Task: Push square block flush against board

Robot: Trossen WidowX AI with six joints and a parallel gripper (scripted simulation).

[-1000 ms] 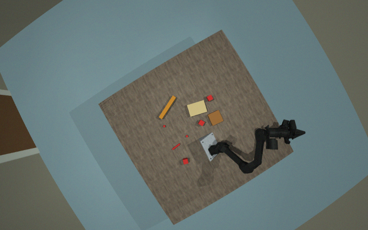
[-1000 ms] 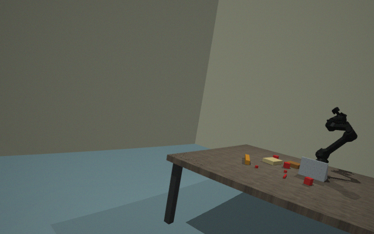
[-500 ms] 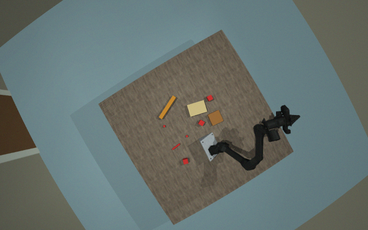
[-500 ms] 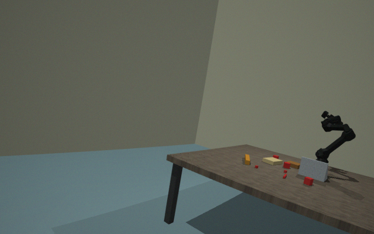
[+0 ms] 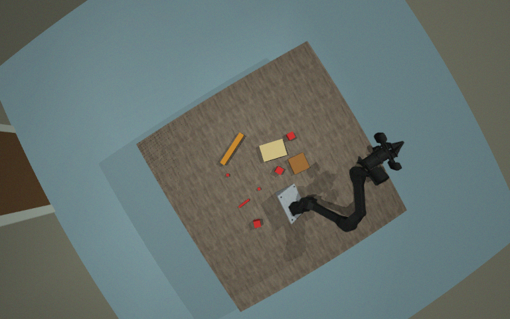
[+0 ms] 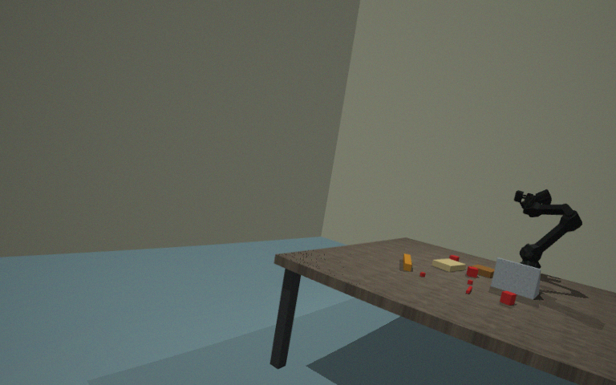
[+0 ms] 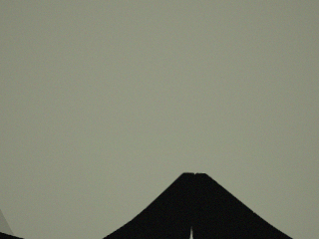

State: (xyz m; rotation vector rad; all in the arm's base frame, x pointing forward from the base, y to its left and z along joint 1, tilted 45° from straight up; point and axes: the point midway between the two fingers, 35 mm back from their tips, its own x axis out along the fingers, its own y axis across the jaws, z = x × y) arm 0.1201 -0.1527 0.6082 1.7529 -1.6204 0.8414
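Now: gripper tip 400 mm to the right of the brown square block, 400 mm above it and 100 mm short of it. Also, from my gripper tip: red stick: 820 mm to the left, 410 mm below, 50 mm ahead; board: 500 mm to the left, 400 mm below, 250 mm ahead; long orange bar: 720 mm to the left, 400 mm below, 380 mm ahead.
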